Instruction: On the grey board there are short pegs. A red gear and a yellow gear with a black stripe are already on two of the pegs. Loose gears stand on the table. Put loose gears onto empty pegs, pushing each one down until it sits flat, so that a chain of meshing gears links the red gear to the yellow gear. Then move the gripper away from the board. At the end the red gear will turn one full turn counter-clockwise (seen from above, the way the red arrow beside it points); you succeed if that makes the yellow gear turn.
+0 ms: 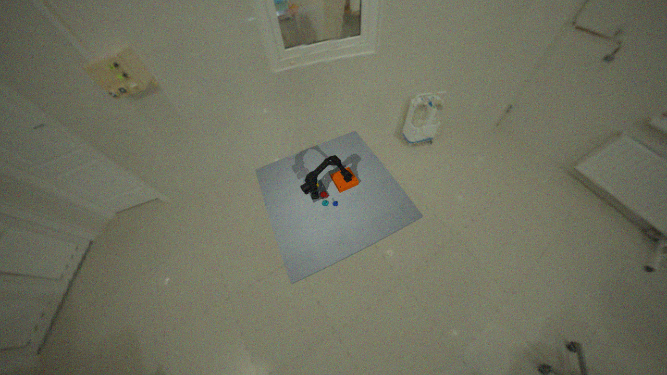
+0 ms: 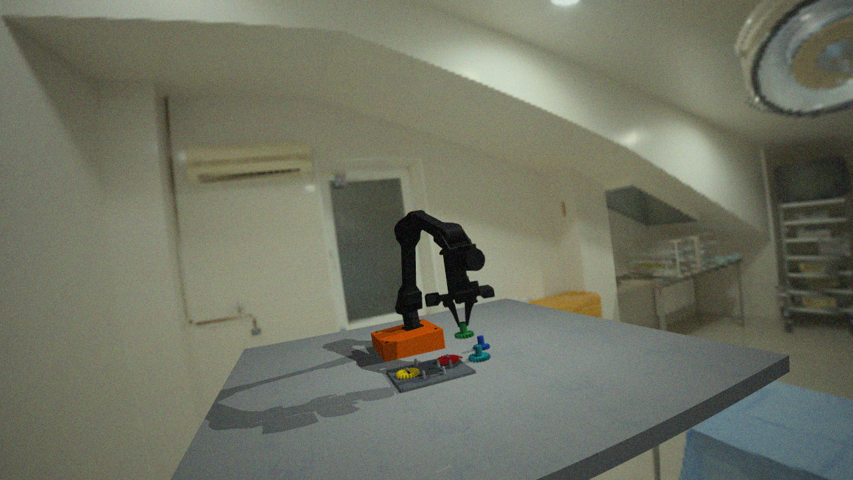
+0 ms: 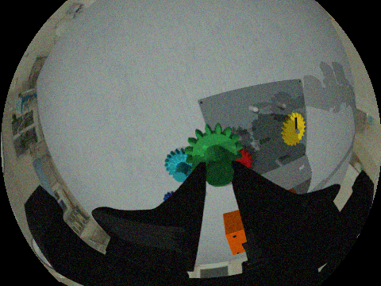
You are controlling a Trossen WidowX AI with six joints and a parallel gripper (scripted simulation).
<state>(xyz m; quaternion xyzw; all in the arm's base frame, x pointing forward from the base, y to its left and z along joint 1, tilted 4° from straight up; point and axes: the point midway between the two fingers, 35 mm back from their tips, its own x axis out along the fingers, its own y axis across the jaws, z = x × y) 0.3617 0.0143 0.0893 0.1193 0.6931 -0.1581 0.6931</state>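
The red gear lies 11 cm below my gripper tip, 8 cm behind it and 2 cm to the right of it. The rest, counted from my gripper tip: teal gear: 11 cm below, 7 cm to the left, 5 cm behind; then red arrow: 11 cm below, 10 cm behind, 2 cm to the left; then green gear: 1 cm below.
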